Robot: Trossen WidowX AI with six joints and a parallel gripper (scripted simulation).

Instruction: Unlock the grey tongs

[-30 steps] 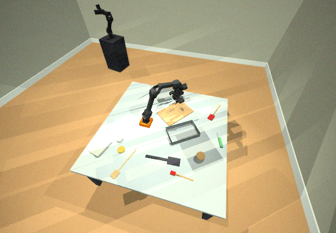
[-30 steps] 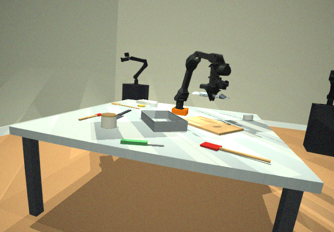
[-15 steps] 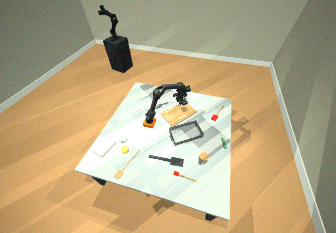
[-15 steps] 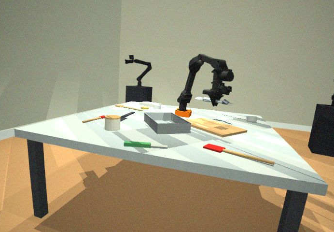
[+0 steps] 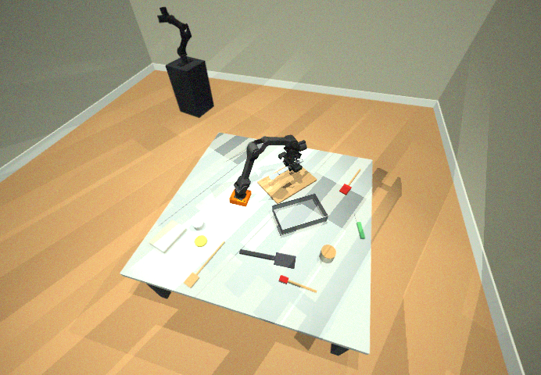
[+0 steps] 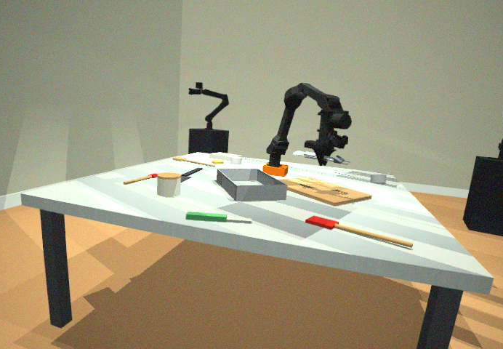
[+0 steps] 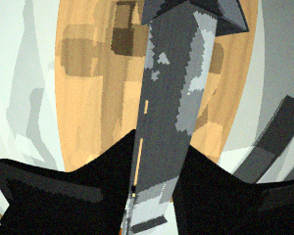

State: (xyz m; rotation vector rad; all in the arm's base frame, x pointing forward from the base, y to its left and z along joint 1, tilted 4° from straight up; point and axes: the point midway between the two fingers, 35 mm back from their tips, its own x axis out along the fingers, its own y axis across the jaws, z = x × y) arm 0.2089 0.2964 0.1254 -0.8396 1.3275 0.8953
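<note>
Right now the wooden board is 100 mm below my gripper tip and 10 mm to the right of it. Also, from my gripper tip: red spatula (400 mm ahead, 180 mm to the left, 100 mm below); roasting tin (240 mm to the right, 190 mm ahead, 80 mm below); green-handled tool (540 mm ahead, 130 mm to the right, 100 mm below).
</note>
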